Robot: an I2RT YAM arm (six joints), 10 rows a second.
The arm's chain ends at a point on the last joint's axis. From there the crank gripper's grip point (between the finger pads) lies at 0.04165 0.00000 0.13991 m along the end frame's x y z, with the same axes.
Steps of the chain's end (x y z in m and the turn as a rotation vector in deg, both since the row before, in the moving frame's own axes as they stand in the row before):
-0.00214, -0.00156, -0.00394, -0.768, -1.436, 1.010
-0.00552, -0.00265, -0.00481, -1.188, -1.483, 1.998
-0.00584, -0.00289, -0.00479, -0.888, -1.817, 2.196
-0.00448, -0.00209, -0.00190, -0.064, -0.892, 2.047
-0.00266, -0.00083, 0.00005, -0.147, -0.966, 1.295
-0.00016, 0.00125, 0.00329, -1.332, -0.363, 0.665
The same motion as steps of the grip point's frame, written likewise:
-0.00568, 0.00103, -0.00296, -0.768, -1.436, 1.010
-0.00923, 0.00165, -0.00382, -1.188, -1.483, 1.998
-0.01037, 0.00080, -0.00357, -0.888, -1.817, 2.196
-0.00669, -0.00048, -0.00127, -0.064, -0.892, 2.047
-0.00504, 0.00044, 0.00073, -0.147, -0.966, 1.295
-0.00107, 0.00498, 0.00351, -1.332, -0.363, 0.665

